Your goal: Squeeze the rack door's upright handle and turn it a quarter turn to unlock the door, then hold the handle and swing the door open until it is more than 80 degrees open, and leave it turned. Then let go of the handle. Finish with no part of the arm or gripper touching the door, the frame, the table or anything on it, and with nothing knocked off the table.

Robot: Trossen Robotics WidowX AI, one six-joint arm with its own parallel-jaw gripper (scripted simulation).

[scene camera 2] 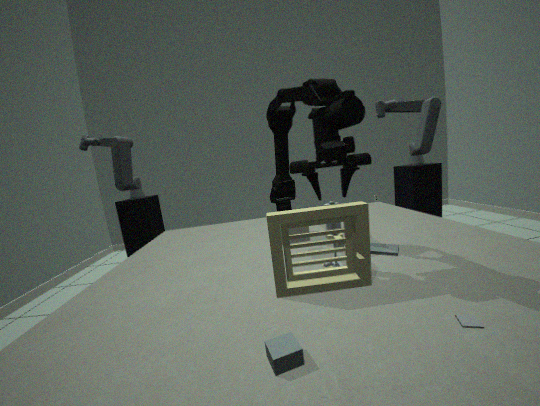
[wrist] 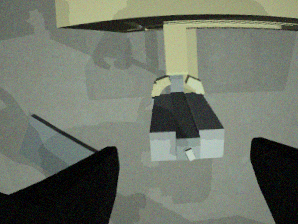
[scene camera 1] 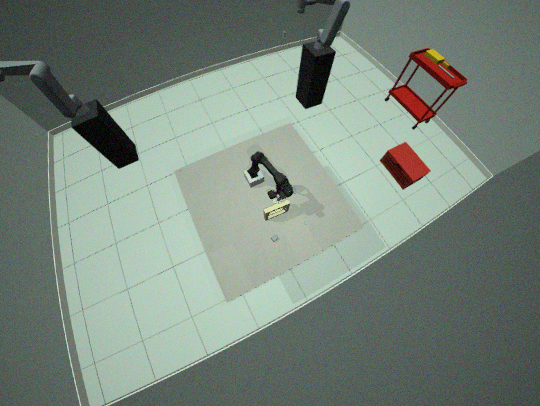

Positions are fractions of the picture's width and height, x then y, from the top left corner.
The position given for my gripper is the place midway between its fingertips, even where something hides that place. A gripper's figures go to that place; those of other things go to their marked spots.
Labels:
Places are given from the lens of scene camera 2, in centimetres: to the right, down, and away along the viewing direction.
my gripper (scene camera 2: 0.62, 0.49): 15, -1, 56
small grey cube (scene camera 2: 0.53, 0.87): 2, 21, 30
rack (scene camera 2: 0.66, 0.52): 18, 2, 47
The marked spots on the rack and the small grey cube are 30 cm apart.

